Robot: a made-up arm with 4 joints.
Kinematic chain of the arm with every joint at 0, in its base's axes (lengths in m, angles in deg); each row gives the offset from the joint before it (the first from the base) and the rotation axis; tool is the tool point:
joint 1: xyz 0 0 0.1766 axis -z
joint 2: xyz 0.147 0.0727 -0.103 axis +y
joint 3: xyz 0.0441 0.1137 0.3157 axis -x
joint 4: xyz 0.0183 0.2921 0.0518 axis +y
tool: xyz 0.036 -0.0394 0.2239
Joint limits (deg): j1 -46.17..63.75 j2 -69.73..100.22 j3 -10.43..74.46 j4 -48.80..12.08
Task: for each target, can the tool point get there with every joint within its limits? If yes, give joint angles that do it. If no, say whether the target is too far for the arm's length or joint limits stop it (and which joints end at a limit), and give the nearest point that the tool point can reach.
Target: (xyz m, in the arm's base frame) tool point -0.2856 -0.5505 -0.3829
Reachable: no: joint limits stop it (at a limit: joint 1, joint 2, joint 3, joint 4) | nearest point -0.5816 -0.0370 0.1987 | short by 0.830 m
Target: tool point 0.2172 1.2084 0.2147
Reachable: no: too far | nearest point 0.2018 0.8368 0.1698 | short by 0.375 m
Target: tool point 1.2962 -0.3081 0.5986
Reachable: no: too far | nearest point 0.7918 -0.1882 0.3651 | short by 0.569 m
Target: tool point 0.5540 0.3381 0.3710
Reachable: yes | joints 24.22 44.91 36.11 -40.17
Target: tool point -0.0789 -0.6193 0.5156
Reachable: no: joint limits stop it (at a limit: joint 1, joint 3) | nearest point 0.5918 -0.3305 0.5601 | short by 0.732 m
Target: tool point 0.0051 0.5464 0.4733
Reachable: yes | joints 1.91 -31.80 30.99 -6.06
